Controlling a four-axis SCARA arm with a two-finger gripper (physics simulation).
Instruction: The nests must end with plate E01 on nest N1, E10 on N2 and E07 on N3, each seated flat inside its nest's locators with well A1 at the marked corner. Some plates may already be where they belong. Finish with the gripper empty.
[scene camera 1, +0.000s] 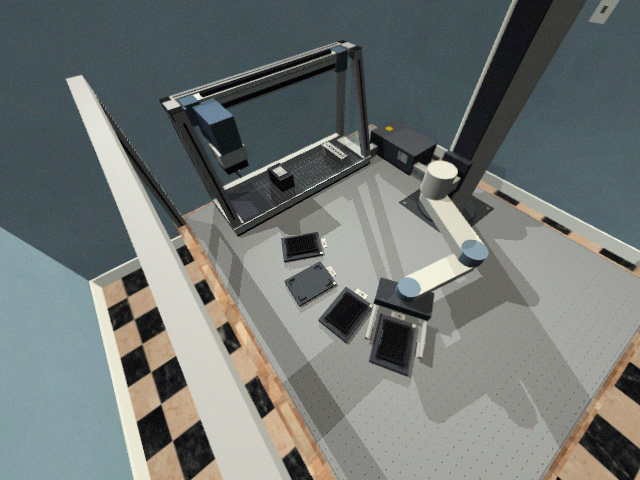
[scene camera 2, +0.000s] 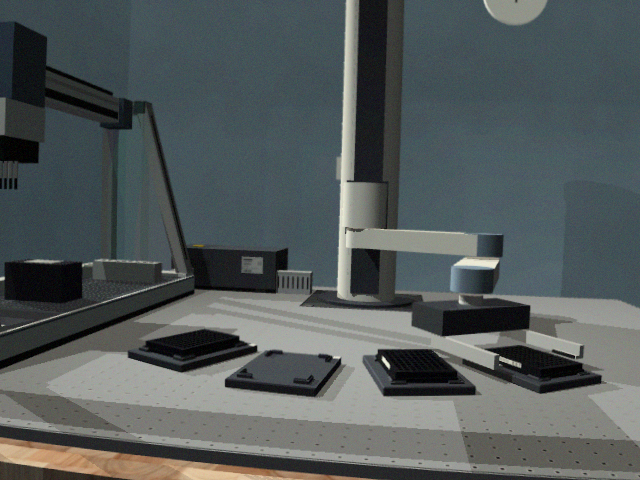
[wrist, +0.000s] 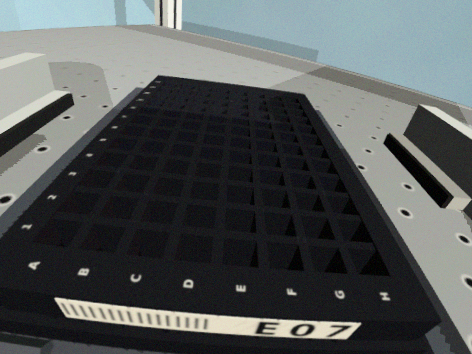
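Seen in the pictures: gripper, fingertip midpoint: (scene camera 1: 392, 347) (scene camera 2: 541, 356) (wrist: 236, 99); arm's base at its link origin: (scene camera 2: 365, 304).
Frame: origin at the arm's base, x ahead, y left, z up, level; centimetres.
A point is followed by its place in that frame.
Plate E07 (scene camera 1: 395, 338) @[x 63.5, y 27.9, z 3.8 cm] (scene camera 2: 542, 360) @[x 66.6, y 29.6, z 3.9 cm] (wrist: 200, 165) @[x 62.5, y 27.8, z 3.7 cm], black with a grid of wells, sits on the rightmost nest (scene camera 2: 568, 383) @[x 71.8, y 32.0, z 2.1 cm] in scene camera 2. Its label faces the wrist, with A1 at lower left there. My gripper (scene camera 1: 393, 347) @[x 66.6, y 29.4, z 4.4 cm] (scene camera 2: 540, 356) @[x 66.6, y 29.4, z 4.4 cm] is open, its fingers low along both long sides of this plate with gaps. A second black plate (scene camera 1: 347, 312) @[x 70.1, y 11.8, z 3.7 cm] (scene camera 2: 416, 364) @[x 72.1, y 11.4, z 3.7 cm] sits on the neighbouring nest (scene camera 2: 431, 389) @[x 78.1, y 13.2, z 2.2 cm]. A bare nest (scene camera 1: 311, 283) @[x 73.1, y -5.6, z 2.4 cm] (scene camera 2: 284, 369) @[x 74.4, y -6.5, z 2.5 cm] with corner locators follows. A third black plate (scene camera 1: 302, 245) @[x 65.9, y -21.7, z 3.4 cm] (scene camera 2: 193, 342) @[x 68.4, y -21.8, z 3.9 cm] sits on the farthest nest. Other plates' labels and nest numbers are unreadable.
A gantry frame (scene camera 1: 356, 98) @[x 10.0, y -53.9, z 34.1 cm] (scene camera 2: 168, 196) @[x 8.5, y -51.2, z 26.8 cm] stands over a dark deck holding a black block (scene camera 1: 280, 177) @[x 55.0, y -53.7, z 13.1 cm] (scene camera 2: 43, 280) @[x 56.5, y -55.2, z 10.2 cm]. A dark box (scene camera 1: 403, 146) @[x -5.7, y -34.0, z 12.8 cm] (scene camera 2: 232, 268) @[x -3.5, y -37.1, z 7.6 cm] stands between the gantry and the arm's column (scene camera 1: 498, 98) @[x 7.7, y 2.9, z 52.7 cm] (scene camera 2: 372, 103) @[x 7.7, y 0.5, z 50.9 cm].
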